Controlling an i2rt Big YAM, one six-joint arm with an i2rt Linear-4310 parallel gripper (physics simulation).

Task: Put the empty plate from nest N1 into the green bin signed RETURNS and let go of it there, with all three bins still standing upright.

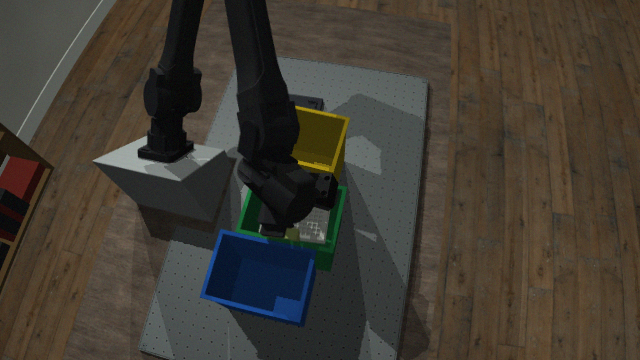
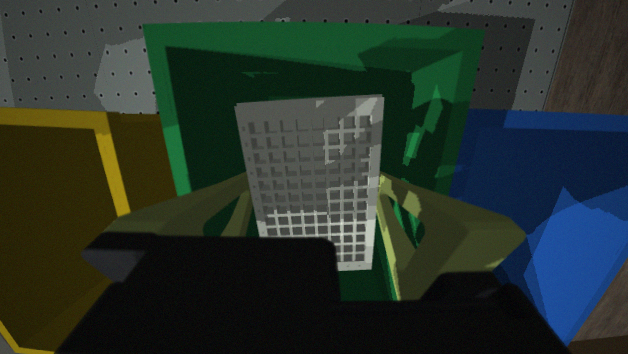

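Pixels of known places: gripper, between the fingertips: (image 2: 314, 178); arm's base, origin of its link: (image 1: 166, 152).
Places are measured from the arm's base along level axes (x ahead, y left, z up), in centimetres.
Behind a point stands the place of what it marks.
The plate (image 1: 316, 224) {y -10.4, x 36.3, z 2.1 cm} (image 2: 310, 160) {y -9.4, x 34.7, z 2.4 cm}, light grey with a grid of square wells, is held level or nearly so between my gripper's fingers. My gripper (image 1: 295, 232) {y -9.6, x 33.1, z 1.0 cm} (image 2: 314, 178) {y -9.6, x 33.1, z 1.0 cm} is shut on its two long sides, with olive fingers against them. The plate is over the opening of the green bin (image 1: 325, 256) {y -15.6, x 39.0, z 0.1 cm} (image 2: 300, 34) {y -9.1, x 40.2, z 5.3 cm}; its exact height against the rim is hard to tell. The green bin stands upright between the yellow bin (image 1: 322, 137) {y 11.9, x 32.8, z -3.7 cm} (image 2: 50, 117) {y 1.9, x 37.5, z 5.3 cm} and the blue bin (image 1: 255, 275) {y -19.8, x 24.2, z -12.4 cm} (image 2: 560, 120) {y -20.6, x 37.1, z 5.3 cm}, which also stand upright. The RETURNS sign and nest N1 cannot be made out.
The bins stand on a grey perforated board (image 1: 300, 75) {y 36.1, x 21.6, z -12.6 cm} (image 2: 60, 60) {y 23.1, x 45.2, z -12.6 cm}. A dark flat object (image 1: 312, 103) {y 26.3, x 27.2, z -11.5 cm} lies behind the yellow bin, partly hidden by the arm. The grey pedestal (image 1: 165, 195) {y -9.4, x 2.7, z -1.7 cm} carries the arm base, left of the bins. A shelf (image 1: 46, 169) stands at the left edge.
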